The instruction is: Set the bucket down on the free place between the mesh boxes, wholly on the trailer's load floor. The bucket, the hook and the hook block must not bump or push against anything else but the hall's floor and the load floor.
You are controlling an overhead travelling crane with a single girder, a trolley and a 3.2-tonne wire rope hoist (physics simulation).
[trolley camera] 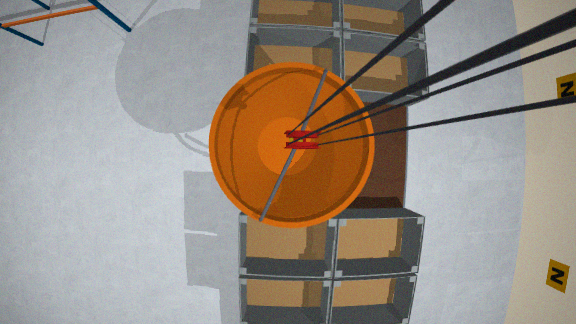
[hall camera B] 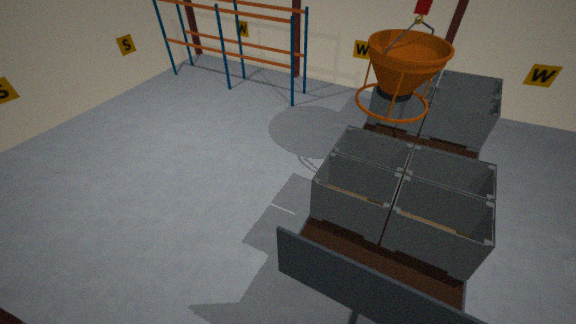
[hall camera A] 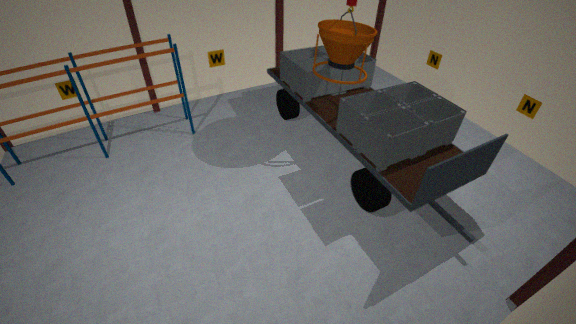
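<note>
The orange bucket (hall camera A: 345,45) (hall camera B: 415,60) (trolley camera: 260,170) hangs upright in the air, with its foot ring well above the trailer. My hook (hall camera A: 351,9) (hall camera B: 419,20) holds its bail below the red hook block (trolley camera: 301,140). Mesh boxes stand in two groups, the far group (hall camera A: 300,75) (hall camera B: 465,115) and the near group (hall camera A: 400,130) (hall camera B: 440,250). The brown load floor (hall camera A: 327,110) (hall camera B: 465,151) (trolley camera: 390,150) shows between them. In the trolley view the bucket covers the left and middle of this gap and overlaps edges of both groups; the foot ring is hidden there.
A blue and orange rack (hall camera A: 87,105) (hall camera B: 224,55) stands on the hall floor, away from the trailer. The trailer's grey end board (hall camera A: 460,172) (hall camera B: 350,280) rises beyond the near boxes. Dark red columns (hall camera A: 279,35) (hall camera B: 296,40) stand along the walls. The bucket's round shadow lies beside the trailer.
</note>
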